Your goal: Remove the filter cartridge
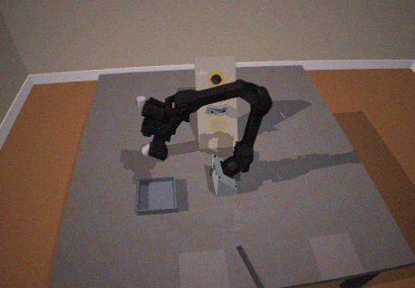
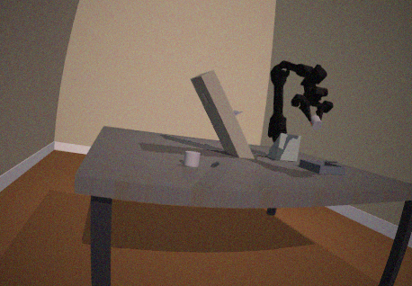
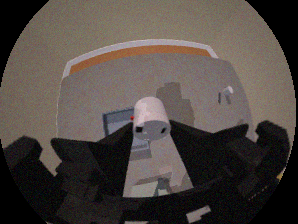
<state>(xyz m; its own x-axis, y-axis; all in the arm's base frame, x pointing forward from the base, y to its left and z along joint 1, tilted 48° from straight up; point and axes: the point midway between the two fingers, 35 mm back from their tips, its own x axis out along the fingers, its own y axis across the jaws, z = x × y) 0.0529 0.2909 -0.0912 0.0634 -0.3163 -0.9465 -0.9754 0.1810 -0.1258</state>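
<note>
Now: gripper tip 80 mm past the grey tray, 10 mm to the right of it and 190 mm above it. The rest, counted from my gripper tip: short dark bar (420 mm ahead, 20 mm to the left, 190 mm below); then round filter cartridge (right at my gripper tip); then service panel (280 mm ahead, 310 mm to the right, 20 mm below).
</note>
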